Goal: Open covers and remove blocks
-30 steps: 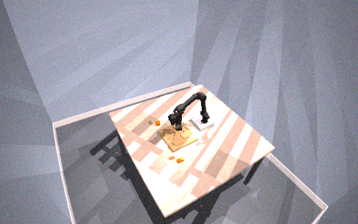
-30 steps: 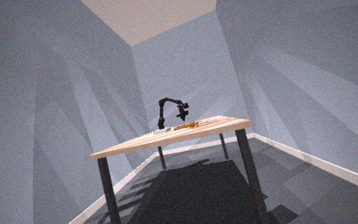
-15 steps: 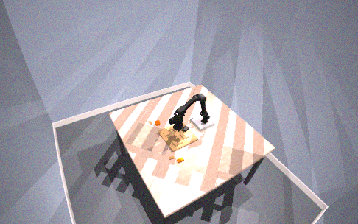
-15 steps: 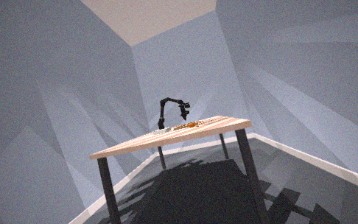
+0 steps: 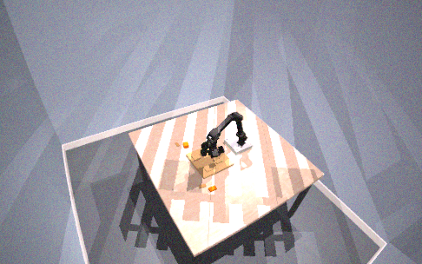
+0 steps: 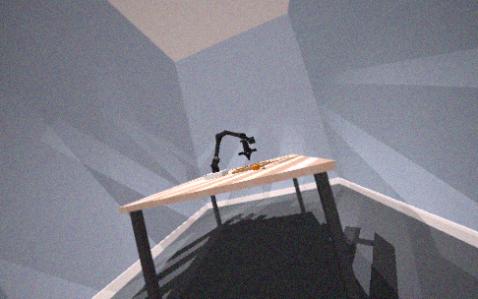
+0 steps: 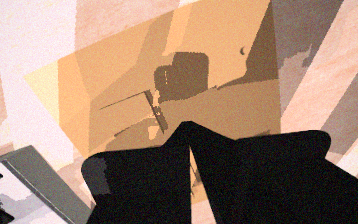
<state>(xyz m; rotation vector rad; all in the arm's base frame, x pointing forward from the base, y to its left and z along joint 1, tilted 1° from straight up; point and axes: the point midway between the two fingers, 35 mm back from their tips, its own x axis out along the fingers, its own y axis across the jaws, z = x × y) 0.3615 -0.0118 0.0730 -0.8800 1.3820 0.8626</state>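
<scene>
The tan puzzle board lies 2 cm behind my gripper tip, 5 cm to the right of it and 6 cm below it. From my gripper tip the other things lie so: orange bit: 16 cm ahead, 19 cm to the left, 7 cm below.
</scene>
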